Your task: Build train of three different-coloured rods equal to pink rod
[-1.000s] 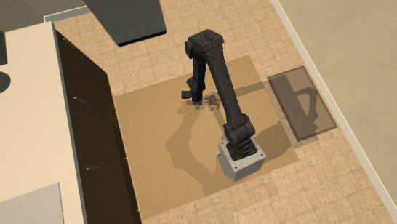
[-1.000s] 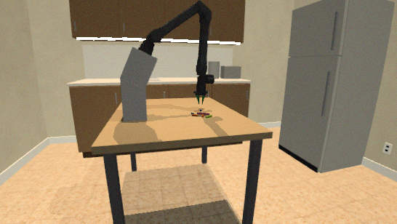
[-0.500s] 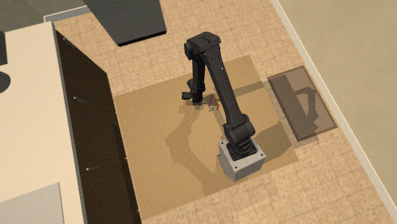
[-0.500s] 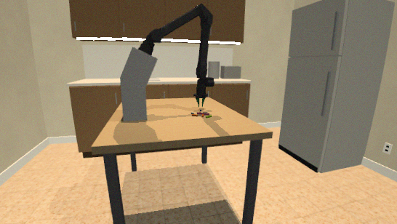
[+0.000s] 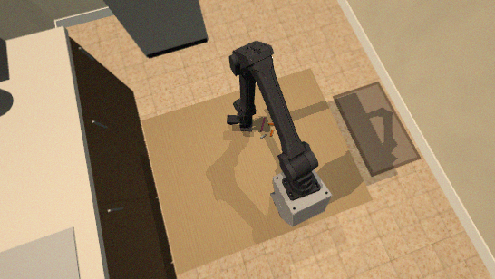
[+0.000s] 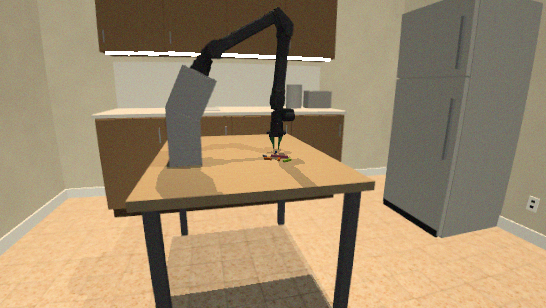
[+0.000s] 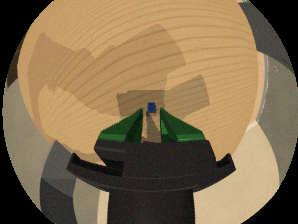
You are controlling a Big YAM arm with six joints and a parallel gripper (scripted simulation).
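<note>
Right now the blue rod is 2 cm below my hand. From my hand the other things lie so: lime rod 19 cm to the right, 2 cm below, 1 cm ahead; then grey rod 8 cm to the right, 8 cm behind, 2 cm below; then pink rod 10 cm to the right, 2 cm below, 1 cm behind.
</note>
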